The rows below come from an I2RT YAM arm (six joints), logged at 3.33 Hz.
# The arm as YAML. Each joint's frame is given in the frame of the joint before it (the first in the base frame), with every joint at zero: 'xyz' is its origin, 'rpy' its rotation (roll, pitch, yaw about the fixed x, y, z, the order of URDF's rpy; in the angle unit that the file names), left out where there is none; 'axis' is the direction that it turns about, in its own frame. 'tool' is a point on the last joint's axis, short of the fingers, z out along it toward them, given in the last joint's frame.
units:
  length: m
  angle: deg
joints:
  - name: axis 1
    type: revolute
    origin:
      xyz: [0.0, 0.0, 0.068]
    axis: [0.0, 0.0, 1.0]
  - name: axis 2
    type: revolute
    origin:
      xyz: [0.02, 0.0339, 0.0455]
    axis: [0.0, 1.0, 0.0]
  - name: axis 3
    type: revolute
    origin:
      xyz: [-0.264, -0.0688, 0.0]
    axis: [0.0, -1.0, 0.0]
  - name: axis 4
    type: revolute
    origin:
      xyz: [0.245, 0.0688, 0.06]
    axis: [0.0, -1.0, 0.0]
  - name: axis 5
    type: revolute
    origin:
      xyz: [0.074, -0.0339, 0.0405]
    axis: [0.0, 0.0, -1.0]
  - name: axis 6
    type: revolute
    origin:
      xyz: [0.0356, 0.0, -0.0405]
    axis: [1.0, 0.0, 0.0]
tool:
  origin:
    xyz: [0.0, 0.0, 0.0]
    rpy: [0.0, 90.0, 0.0]
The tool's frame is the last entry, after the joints.
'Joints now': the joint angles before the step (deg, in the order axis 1, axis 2, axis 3, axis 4, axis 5, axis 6). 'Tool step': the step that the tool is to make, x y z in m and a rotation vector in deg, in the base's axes. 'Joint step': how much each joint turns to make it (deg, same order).
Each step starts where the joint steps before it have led.
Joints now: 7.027, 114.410, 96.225, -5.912, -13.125, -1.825
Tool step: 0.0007, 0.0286, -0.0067, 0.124, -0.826, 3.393
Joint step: 3.341, 1.285, 0.000, 2.115, -0.046, -0.023
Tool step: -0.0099, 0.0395, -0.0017, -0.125, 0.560, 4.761
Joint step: 4.813, 0.059, -0.077, -0.433, 0.047, 0.023
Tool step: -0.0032, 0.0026, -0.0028, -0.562, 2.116, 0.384
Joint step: 0.398, -0.159, -0.013, -2.330, 0.004, 0.024
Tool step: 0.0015, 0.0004, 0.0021, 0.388, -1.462, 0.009
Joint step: -0.002, 0.087, 0.016, 1.578, -0.002, -0.022
